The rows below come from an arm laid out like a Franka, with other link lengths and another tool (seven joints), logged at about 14 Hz.
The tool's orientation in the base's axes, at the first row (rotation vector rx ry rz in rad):
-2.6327, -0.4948, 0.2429
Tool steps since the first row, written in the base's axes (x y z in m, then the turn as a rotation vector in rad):
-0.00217, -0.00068, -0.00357, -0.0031, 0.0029, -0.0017
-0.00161, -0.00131, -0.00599, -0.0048, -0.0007, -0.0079
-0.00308, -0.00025, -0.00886, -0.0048, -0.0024, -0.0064
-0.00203, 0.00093, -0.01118, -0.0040, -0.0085, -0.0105
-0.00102, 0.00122, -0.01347, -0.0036, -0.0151, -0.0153
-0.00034, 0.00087, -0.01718, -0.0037, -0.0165, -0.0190
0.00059, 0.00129, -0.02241, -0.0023, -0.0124, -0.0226
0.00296, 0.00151, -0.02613, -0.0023, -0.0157, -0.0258
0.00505, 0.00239, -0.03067, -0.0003, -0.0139, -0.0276
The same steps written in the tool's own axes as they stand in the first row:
-0.00194, 0.00155, 0.00343, -0.0016, -0.0026, 0.0034
-0.00146, 0.00336, 0.00518, -0.0040, 0.0028, 0.0079
-0.00215, 0.00334, 0.00850, -0.0048, 0.0035, 0.0059
-0.00053, 0.00374, 0.01076, -0.0060, 0.0107, 0.0069
0.00071, 0.00485, 0.01265, -0.0077, 0.0185, 0.0084
0.00152, 0.00705, 0.01562, -0.0080, 0.0214, 0.0112
0.00300, 0.00938, 0.02018, -0.0049, 0.0200, 0.0156
0.00559, 0.01162, 0.02297, -0.0058, 0.0243, 0.0172
0.00825, 0.01361, 0.02681, -0.0032, 0.0242, 0.0190

